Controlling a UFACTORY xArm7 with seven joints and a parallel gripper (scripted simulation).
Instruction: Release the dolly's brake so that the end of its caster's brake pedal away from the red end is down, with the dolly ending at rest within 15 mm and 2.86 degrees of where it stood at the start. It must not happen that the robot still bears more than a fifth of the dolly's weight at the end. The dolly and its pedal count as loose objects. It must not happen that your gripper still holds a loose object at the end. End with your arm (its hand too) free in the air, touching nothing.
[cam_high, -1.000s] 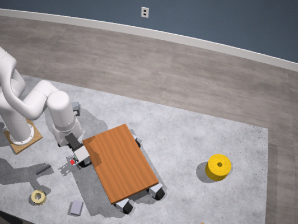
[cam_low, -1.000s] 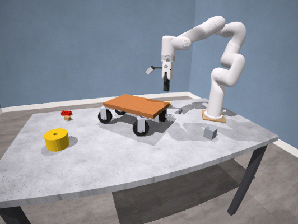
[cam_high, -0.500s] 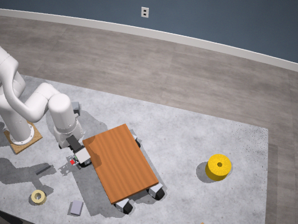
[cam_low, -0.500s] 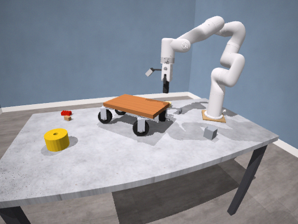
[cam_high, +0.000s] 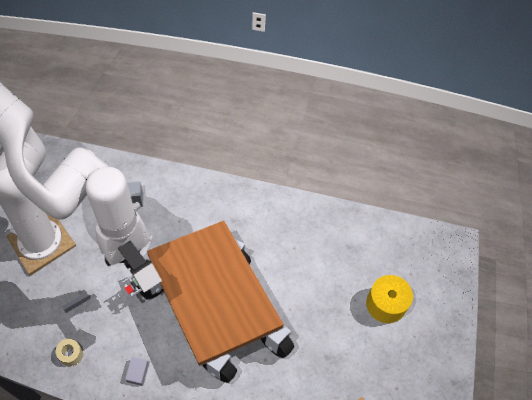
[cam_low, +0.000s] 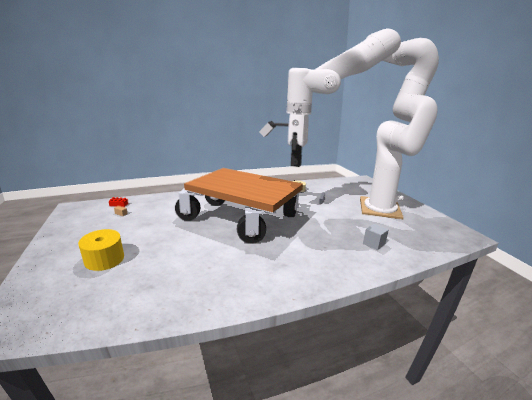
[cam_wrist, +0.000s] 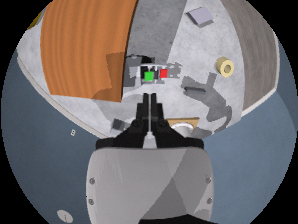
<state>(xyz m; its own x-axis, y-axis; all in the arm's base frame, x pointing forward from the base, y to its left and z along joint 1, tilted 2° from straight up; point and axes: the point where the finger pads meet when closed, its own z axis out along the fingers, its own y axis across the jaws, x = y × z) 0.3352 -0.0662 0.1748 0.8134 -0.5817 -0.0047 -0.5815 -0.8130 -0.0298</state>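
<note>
The brake pedal lies 10 mm behind my hand, 10 mm to the right of it and 100 mm below it. The rest, counted from my hand: grey bar: 160 mm behind, 70 mm to the right, 170 mm below; then flat grey block: 60 mm ahead, 190 mm to the right, 170 mm below; then grey cube: 140 mm behind, 270 mm to the left, 160 mm below.
</note>
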